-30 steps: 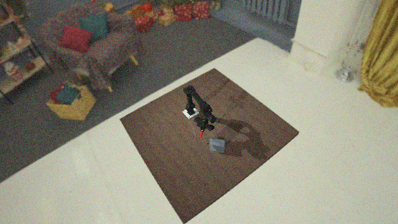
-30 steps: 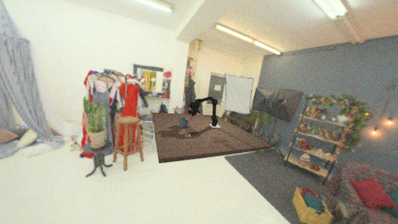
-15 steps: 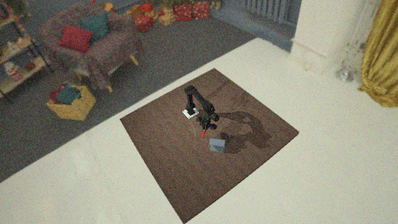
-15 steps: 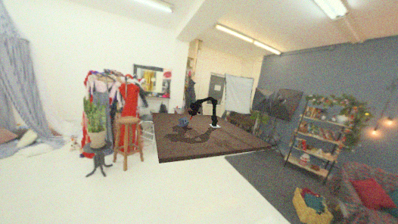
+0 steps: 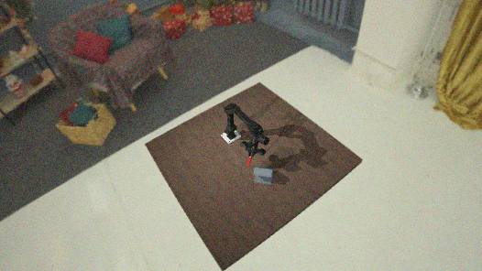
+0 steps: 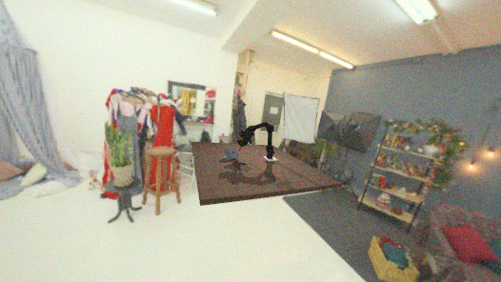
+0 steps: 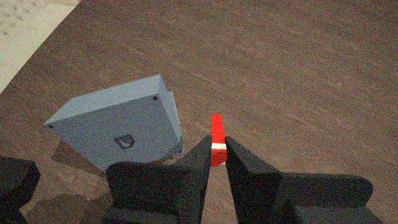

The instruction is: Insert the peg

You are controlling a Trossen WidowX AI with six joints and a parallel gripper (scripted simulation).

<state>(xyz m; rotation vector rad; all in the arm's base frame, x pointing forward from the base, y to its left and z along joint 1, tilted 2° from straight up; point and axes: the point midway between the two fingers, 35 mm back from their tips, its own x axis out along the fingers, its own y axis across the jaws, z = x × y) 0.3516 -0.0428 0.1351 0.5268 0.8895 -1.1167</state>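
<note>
My gripper tip is 120 mm short of the grey sloped panel, 70 mm above it and 30 mm to the right of it. Also, from my gripper tip: red peg (10 mm below).
</note>
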